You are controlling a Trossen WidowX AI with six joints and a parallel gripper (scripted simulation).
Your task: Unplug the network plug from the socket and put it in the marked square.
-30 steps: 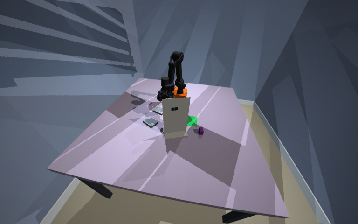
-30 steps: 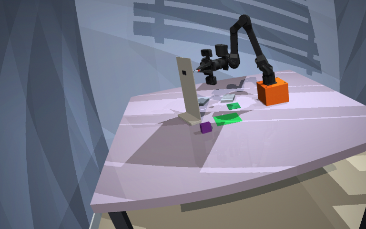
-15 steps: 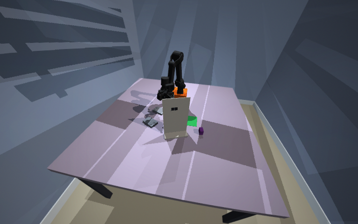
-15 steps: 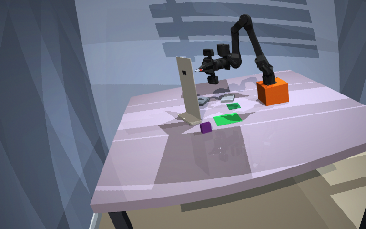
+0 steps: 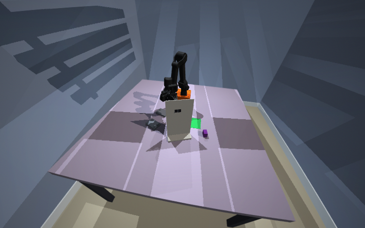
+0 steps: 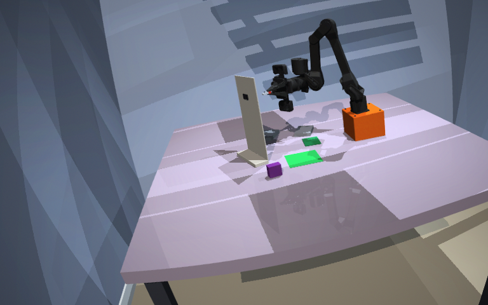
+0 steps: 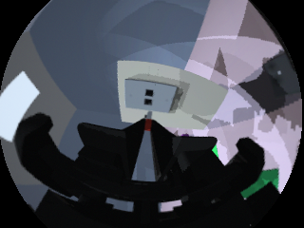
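My gripper tip is 6 cm past the bright green square, 14 cm to the right of it and 23 cm above it. Round my gripper tip: network plug (right at my gripper tip); beige panel (9 cm ahead, 2 cm to the left, 9 cm below).
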